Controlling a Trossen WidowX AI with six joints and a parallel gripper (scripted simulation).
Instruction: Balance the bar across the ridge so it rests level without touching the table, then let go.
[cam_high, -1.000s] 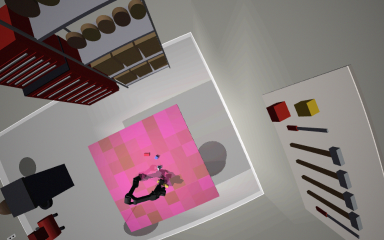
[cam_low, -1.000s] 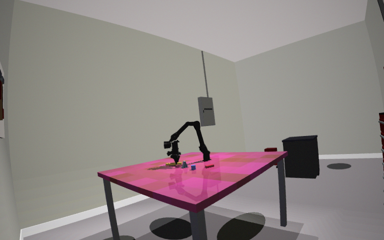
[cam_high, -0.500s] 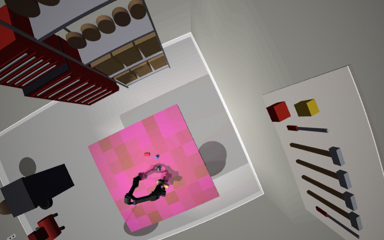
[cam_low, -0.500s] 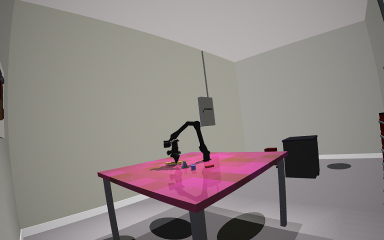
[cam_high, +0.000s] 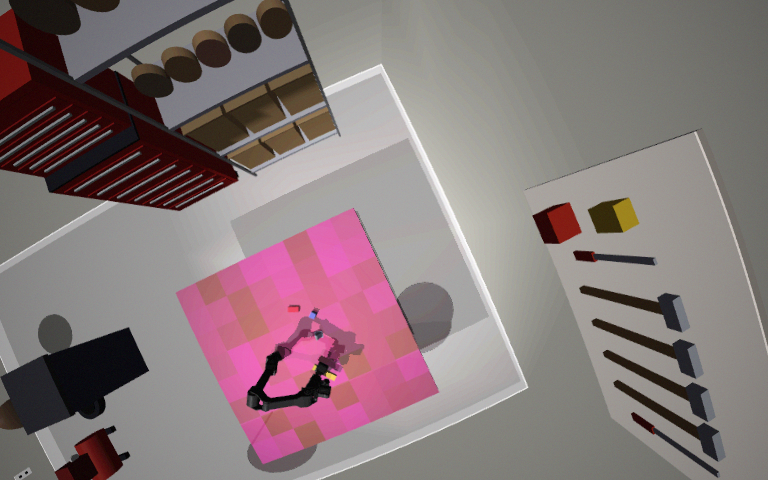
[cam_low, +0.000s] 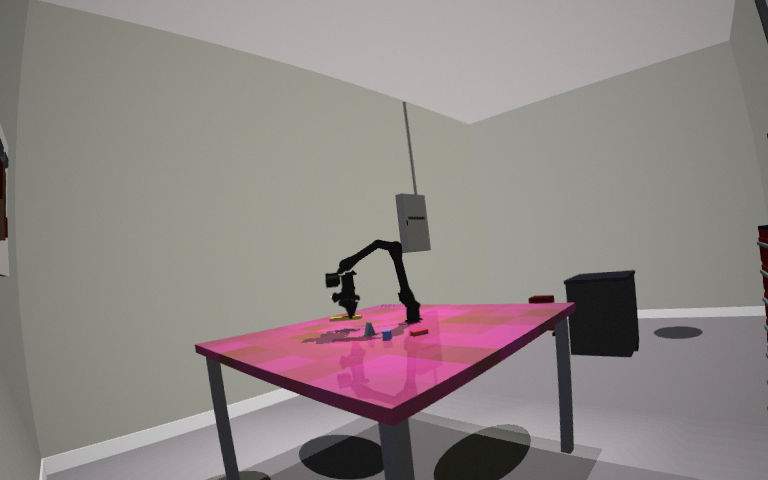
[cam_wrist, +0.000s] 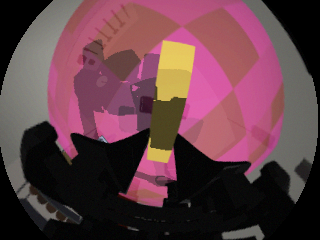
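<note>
The small blue cube is 10 cm ahead of my gripper tip, 32 cm to the left of it and 4 cm below it. From my gripper tip the other things lie so: yellow bar (2 cm ahead, 2 cm to the right); then small red block (40 cm to the left, 4 cm below).
</note>
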